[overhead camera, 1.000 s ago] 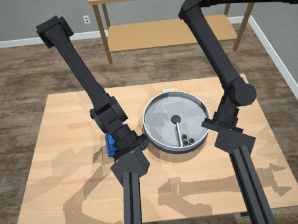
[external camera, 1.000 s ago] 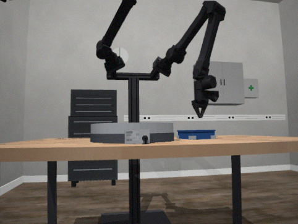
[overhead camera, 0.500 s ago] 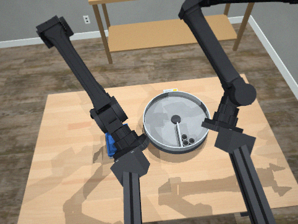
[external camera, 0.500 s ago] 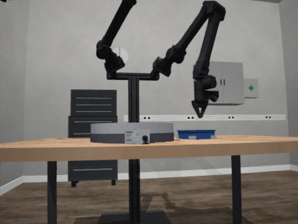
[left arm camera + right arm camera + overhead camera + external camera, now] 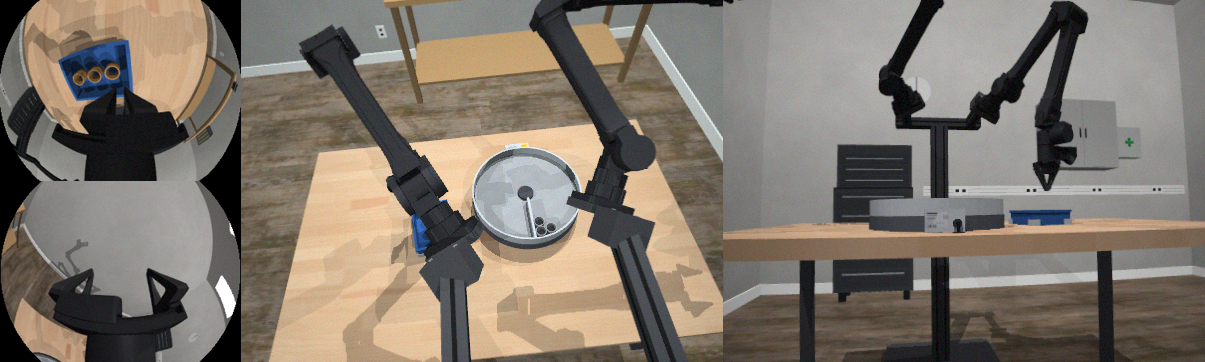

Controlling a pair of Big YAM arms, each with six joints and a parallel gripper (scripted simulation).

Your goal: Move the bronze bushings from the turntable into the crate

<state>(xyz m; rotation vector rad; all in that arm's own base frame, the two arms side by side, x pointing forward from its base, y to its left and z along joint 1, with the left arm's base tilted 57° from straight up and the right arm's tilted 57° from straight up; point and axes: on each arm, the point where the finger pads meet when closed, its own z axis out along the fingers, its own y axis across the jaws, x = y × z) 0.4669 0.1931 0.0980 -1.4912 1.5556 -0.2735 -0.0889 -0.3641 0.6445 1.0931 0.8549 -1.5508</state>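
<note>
Now: the blue crate 10 cm below my left hand and 7 cm behind it.
</note>
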